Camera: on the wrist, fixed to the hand. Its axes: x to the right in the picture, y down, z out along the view.
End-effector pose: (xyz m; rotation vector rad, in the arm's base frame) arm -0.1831 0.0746 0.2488 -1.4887 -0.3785 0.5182
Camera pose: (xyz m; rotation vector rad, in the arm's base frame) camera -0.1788 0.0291 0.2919 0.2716 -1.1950 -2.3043
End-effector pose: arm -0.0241 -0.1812 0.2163 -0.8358 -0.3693 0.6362
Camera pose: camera -0.0059 -0.2406 0.2252 0.2187 -0.3627 -2.4299
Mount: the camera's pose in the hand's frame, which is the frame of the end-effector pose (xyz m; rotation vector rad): -0.0244 -0.0436 -0.0380 0.0076 -0.8865 2.9965
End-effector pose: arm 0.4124 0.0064 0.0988 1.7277 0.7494 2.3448
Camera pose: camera 0.3775 0.0229 0.0493 -1.0433 1.2695 0.2078
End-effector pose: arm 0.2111 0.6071 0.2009 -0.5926 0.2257 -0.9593
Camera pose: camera 0.1502 0.5941 0.1926 -0.0652 0.0745 2.1540
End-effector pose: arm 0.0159 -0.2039 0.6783 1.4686 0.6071 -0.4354
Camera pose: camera -0.0343 -0.1714 0.6593 0.5705 -2.2083 1.2516
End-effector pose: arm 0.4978 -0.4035 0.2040 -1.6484 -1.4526 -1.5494
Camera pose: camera 0.4474 -0.4303 0.1780 -1.6974 1.2780 0.9684
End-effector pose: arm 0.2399 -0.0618 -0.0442 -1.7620 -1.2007 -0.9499
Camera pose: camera 0.1862 -0.0942 -0.0420 -1.5536 1.5116 1.5729
